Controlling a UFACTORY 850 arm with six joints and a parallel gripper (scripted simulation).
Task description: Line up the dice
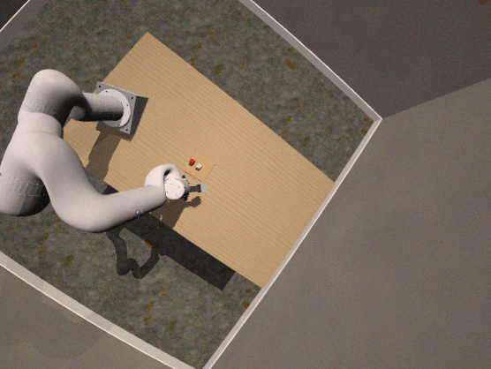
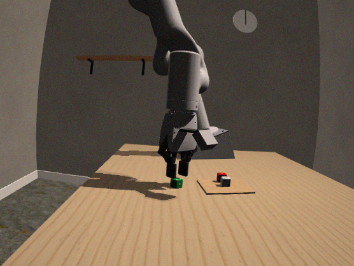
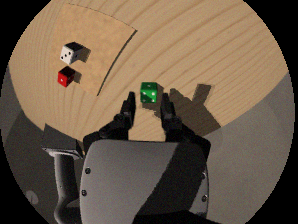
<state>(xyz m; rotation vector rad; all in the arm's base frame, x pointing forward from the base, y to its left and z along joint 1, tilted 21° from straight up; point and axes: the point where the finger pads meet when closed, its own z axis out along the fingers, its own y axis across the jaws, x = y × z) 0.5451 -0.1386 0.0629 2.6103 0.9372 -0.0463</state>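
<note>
The green die is 40 mm below my hand. From my hand the other things lie so: white die 140 mm to the left, 30 mm below, 10 mm behind; then red die 140 mm to the left, 60 mm behind, 30 mm below; then tan mat 140 mm to the left, 50 mm below, 10 mm behind.
</note>
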